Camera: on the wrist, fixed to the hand. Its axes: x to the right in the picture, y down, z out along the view.
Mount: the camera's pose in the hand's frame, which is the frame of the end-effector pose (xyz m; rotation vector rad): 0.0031 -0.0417 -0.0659 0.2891 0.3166 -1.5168
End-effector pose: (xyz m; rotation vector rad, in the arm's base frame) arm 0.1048 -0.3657 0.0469 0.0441 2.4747 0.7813
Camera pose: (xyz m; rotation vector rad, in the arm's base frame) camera 0.0742 -0.4343 0.0681 -1.6867 1.9952 -0.2625
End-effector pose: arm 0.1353 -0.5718 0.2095 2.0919 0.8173 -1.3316
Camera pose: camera 0.1458 -0.4965 0.2271 -1.1800 -1.9002 1.2115
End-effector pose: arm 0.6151 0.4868 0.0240 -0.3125 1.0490 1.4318
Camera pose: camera 0.6257 0.4324 -0.0310 -0.8856 0.8499 -0.1343
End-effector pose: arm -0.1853 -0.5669 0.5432 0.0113 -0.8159 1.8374
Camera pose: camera -0.1283 -0.5212 0.5158 0.4002 -0.1254 0.4547
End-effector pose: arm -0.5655 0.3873 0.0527 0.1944 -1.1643 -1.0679
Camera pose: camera -0.5360 0.3381 -0.0002 1.5889 -0.7477 -2.0227
